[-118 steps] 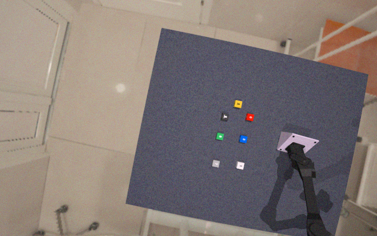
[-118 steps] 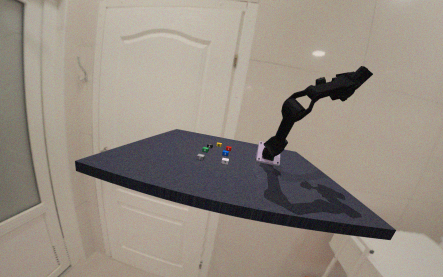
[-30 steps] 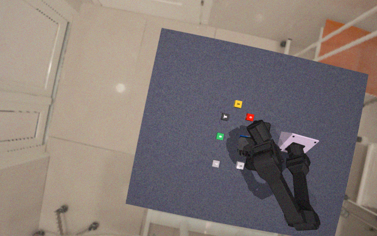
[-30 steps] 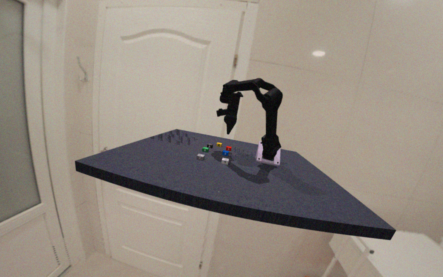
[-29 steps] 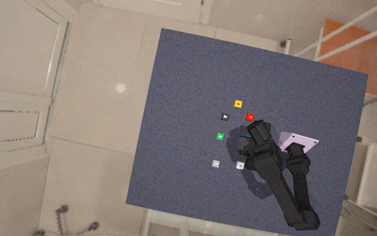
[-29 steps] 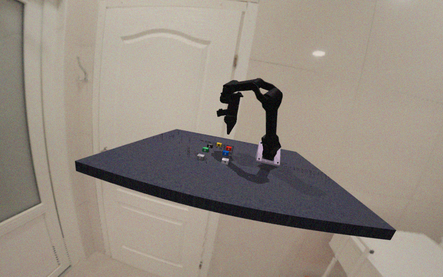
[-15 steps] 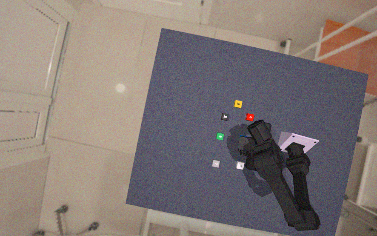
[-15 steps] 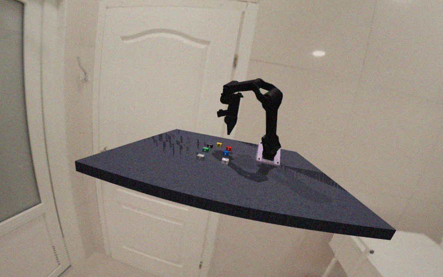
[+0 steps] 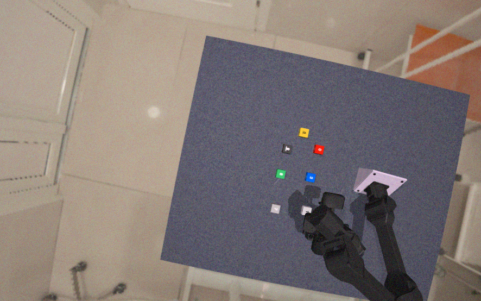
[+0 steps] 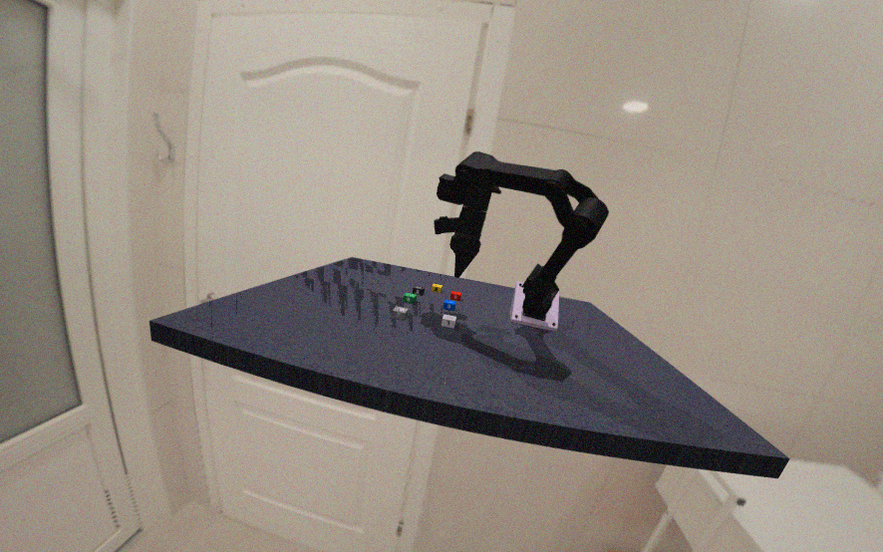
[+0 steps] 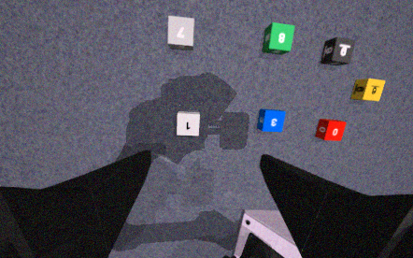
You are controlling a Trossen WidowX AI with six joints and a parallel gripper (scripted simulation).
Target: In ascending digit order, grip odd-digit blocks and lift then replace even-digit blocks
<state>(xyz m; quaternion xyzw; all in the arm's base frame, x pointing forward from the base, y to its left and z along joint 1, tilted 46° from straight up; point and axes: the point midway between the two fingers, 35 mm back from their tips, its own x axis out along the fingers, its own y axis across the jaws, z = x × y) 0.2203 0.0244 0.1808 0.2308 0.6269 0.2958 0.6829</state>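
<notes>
The red block lies 2 cm ahead of my gripper tip, 22 cm to the right of it and 12 cm below it. Round my gripper tip: blue block (2 cm ahead, 11 cm to the right, 12 cm below); white block (2 cm to the left, 12 cm below); grey block (12 cm ahead, 4 cm to the left, 12 cm below).
</notes>
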